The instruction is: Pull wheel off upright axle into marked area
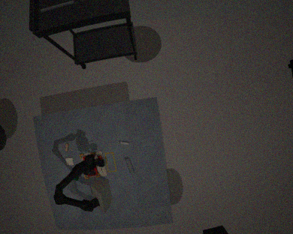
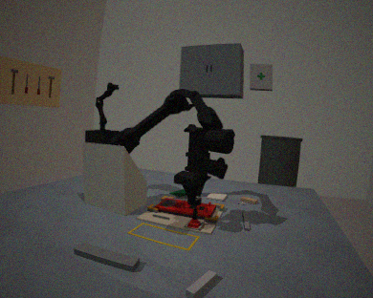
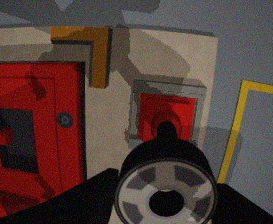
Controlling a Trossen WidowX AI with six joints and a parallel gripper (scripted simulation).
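The upright axle lies 1 cm ahead of my gripper tip and 5 cm below it. From my gripper tip the other things lie so: wheel (right at my gripper tip); then green patch (16 cm behind, 32 cm to the left, 9 cm below).
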